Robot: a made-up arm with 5 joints.
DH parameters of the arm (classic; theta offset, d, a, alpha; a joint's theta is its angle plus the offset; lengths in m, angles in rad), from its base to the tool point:
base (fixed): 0.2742 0 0.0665 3.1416
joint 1: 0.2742 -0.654 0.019 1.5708
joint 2: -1.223 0 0.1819 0
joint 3: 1.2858 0 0.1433 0
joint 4: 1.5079 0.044 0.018 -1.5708
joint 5: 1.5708 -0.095 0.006 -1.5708
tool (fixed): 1.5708 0.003 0 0
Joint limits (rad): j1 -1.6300..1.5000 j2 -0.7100..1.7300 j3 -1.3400..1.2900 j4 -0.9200..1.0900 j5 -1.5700..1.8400
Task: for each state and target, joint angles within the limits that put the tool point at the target. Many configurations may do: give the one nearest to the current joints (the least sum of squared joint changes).
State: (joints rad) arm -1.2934 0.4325 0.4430 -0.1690 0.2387
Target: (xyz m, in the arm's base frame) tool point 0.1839 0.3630 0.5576
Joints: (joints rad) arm -1.1297 0.8550 -0.0837 -0.2947 0.2412
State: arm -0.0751 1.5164 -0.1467 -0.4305 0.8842
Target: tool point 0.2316 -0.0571 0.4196
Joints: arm 0.6538 1.2084 0.4640 -0.2353 0.8521
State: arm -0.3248 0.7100 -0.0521 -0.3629 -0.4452
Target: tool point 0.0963 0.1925 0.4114
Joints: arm -1.1761 1.2465 0.3981 -0.1795 -0.4583
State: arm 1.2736 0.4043 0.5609 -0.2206 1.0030
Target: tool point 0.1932 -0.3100 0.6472
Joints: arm 1.3188 0.4748 0.1570 -0.3325 1.0056
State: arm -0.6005 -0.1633 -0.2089 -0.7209 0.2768
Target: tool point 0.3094 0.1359 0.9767
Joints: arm -0.3043 0.0974 -0.7330 -0.5084 0.2557
